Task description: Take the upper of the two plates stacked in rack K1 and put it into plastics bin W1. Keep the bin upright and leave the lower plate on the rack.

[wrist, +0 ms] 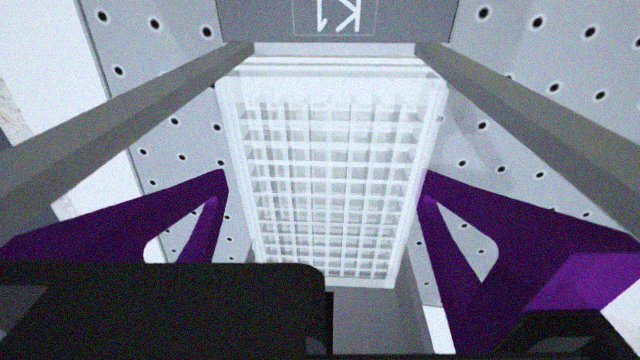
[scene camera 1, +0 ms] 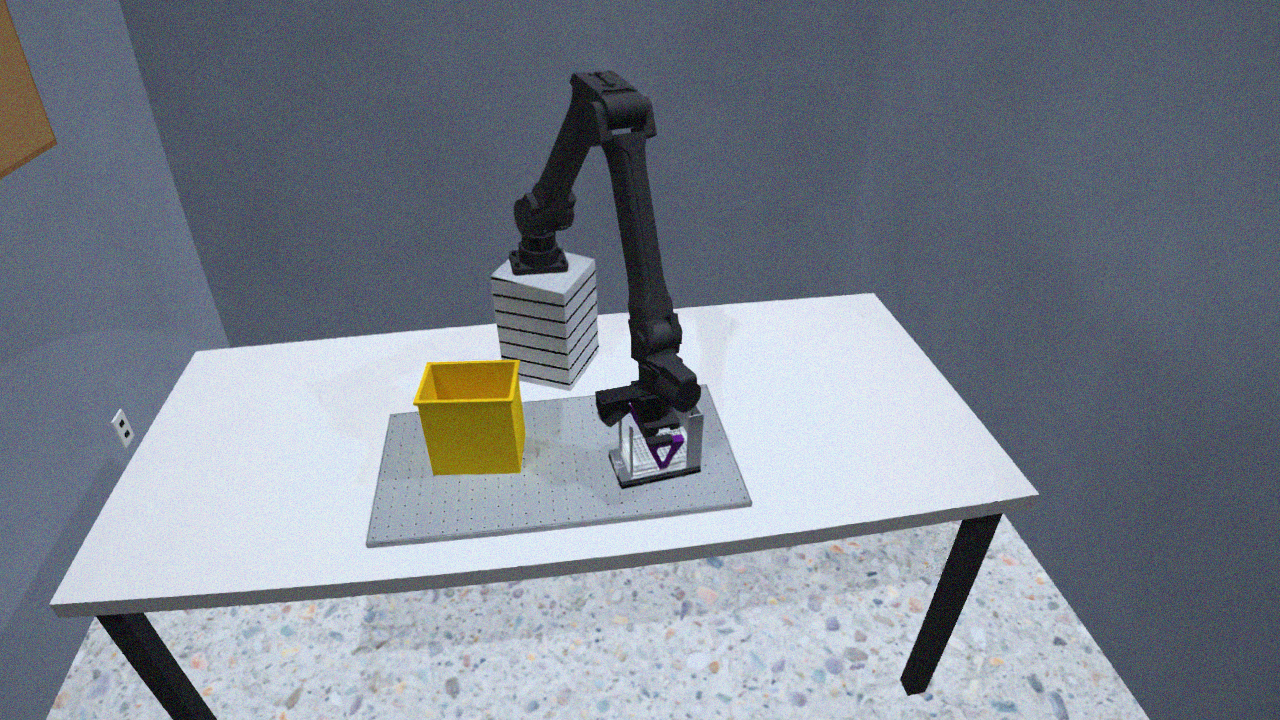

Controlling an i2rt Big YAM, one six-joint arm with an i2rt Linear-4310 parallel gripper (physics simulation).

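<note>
The upper plate point(wrist: 330, 170), clear with a grid of square wells, sits in rack K1 point(scene camera 1: 694, 443) point(wrist: 340, 22). The lower plate is under it and hard to make out separately. My gripper point(scene camera 1: 665, 454) point(wrist: 320, 179) is open and points down into the rack. Its purple fingertips stand on either side of the upper plate's long sides, close to its edges, the right one closest. I cannot tell if either touches. Plastics bin W1 point(scene camera 1: 471, 437), yellow and open-topped, stands upright to the left of the rack in the scene view.
The rack's tall corner posts point(wrist: 125, 115) rise around the plates, near the fingers. The rack and bin stand on a grey perforated board point(scene camera 1: 563, 497) on the white table point(scene camera 1: 850, 429). A striped pedestal point(scene camera 1: 546, 331) carries the arm's base behind the board.
</note>
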